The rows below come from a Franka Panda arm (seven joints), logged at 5 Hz.
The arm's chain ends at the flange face. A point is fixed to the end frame.
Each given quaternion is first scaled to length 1.
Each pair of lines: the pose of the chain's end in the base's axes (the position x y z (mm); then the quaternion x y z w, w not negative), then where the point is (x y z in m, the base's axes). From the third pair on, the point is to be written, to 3 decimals.
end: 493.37 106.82 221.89 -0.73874 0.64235 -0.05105 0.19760
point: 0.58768 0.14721 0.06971
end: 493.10 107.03 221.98 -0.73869 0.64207 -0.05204 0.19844
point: 0.58781 0.14742 0.07005
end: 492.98 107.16 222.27 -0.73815 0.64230 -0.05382 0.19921
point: 0.588 0.147 0.071
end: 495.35 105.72 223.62 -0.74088 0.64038 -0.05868 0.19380
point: 0.591 0.144 0.071
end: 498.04 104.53 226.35 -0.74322 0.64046 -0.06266 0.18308
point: 0.592 0.139 0.073
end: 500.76 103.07 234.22 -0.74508 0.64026 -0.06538 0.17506
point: 0.594 0.135 0.079
